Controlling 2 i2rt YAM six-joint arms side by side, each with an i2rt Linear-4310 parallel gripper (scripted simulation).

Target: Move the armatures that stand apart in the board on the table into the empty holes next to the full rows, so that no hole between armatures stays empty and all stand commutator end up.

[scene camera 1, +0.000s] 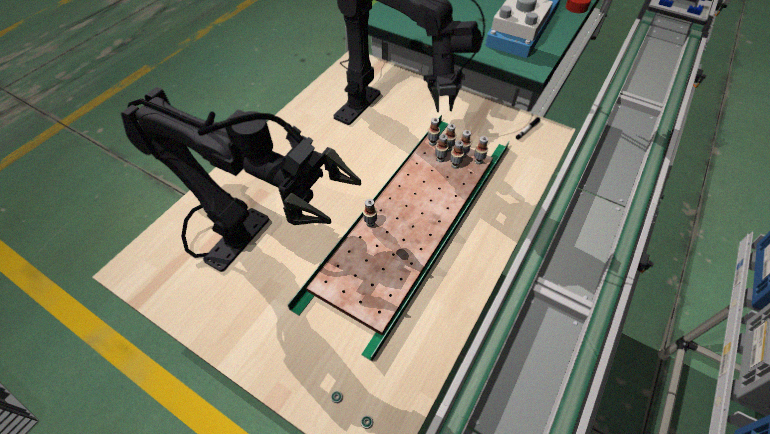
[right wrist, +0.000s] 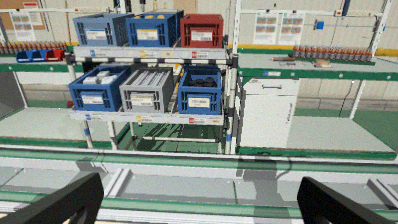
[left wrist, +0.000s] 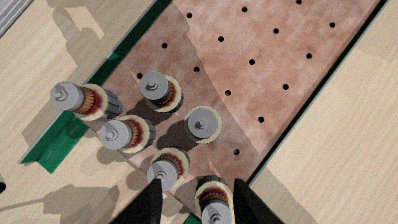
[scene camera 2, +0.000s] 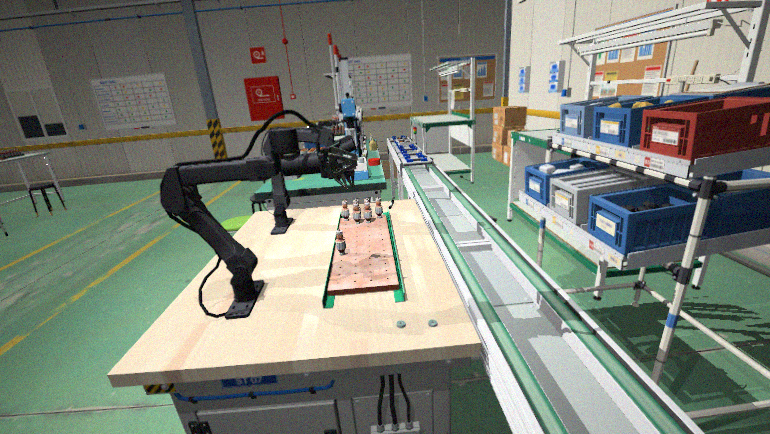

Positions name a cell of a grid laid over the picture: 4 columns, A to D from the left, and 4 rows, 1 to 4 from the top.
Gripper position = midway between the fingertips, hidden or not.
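The right gripper appears in scene camera 1 (B2), in scene camera 2 (B2) and in the right wrist view (C4), while in the left wrist view the gripper is out of frame. A copper-coloured board can be seen in the left wrist view (C2), in scene camera 1 (B3) and in scene camera 2 (B3); the board is out of frame in the right wrist view.
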